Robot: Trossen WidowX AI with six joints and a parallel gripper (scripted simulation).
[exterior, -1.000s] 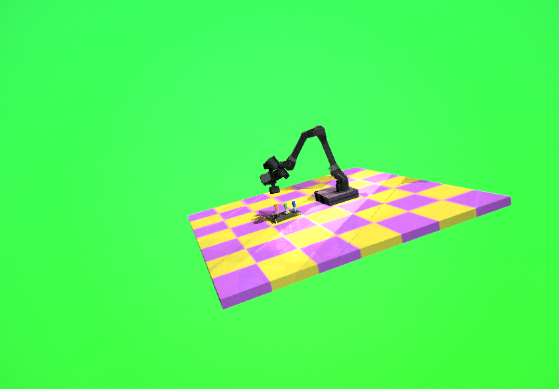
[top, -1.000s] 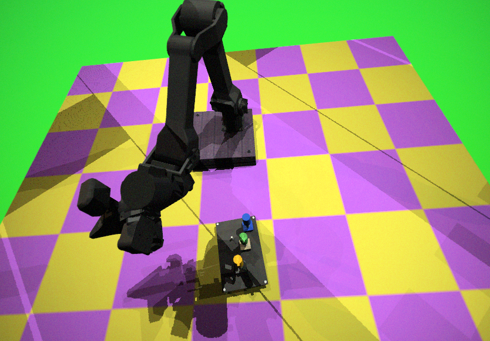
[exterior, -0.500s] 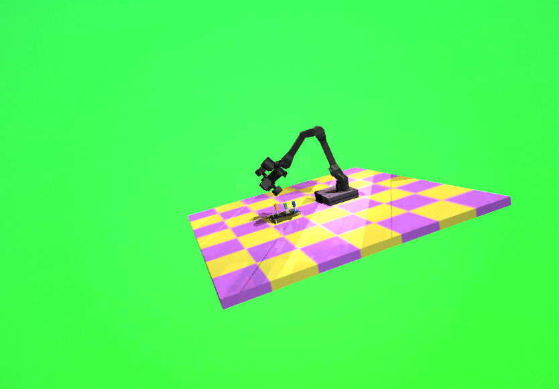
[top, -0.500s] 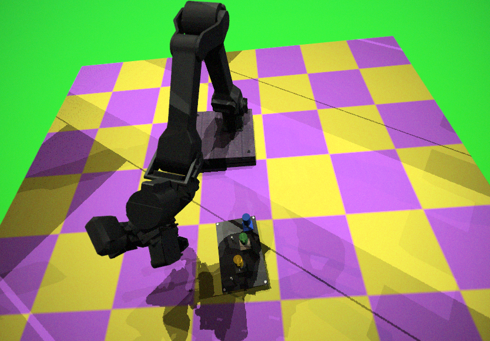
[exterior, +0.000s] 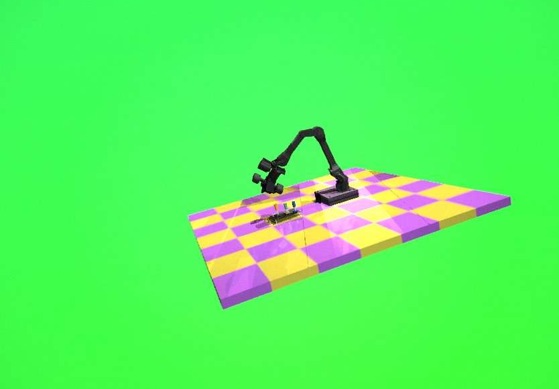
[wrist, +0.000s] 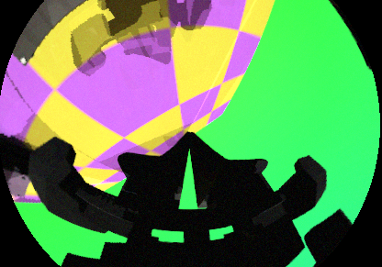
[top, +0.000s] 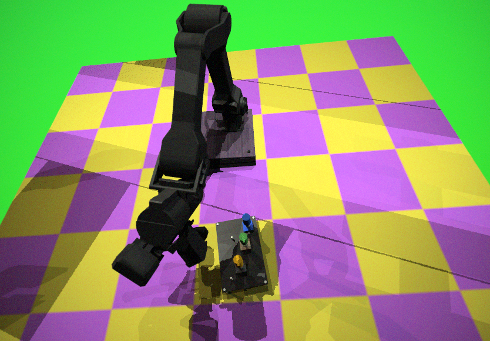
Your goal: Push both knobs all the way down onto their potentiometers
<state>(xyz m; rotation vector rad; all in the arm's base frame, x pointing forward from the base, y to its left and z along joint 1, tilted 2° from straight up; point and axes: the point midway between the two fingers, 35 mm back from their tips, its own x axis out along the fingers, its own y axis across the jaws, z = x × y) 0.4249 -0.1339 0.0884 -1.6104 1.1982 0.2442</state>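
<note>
Right now the orange knob is 30 mm behind my gripper tip, 190 mm to the left of it and 50 mm below it. Also, from my gripper tip: green knob: 80 mm behind, 200 mm to the left, 60 mm below.
</note>
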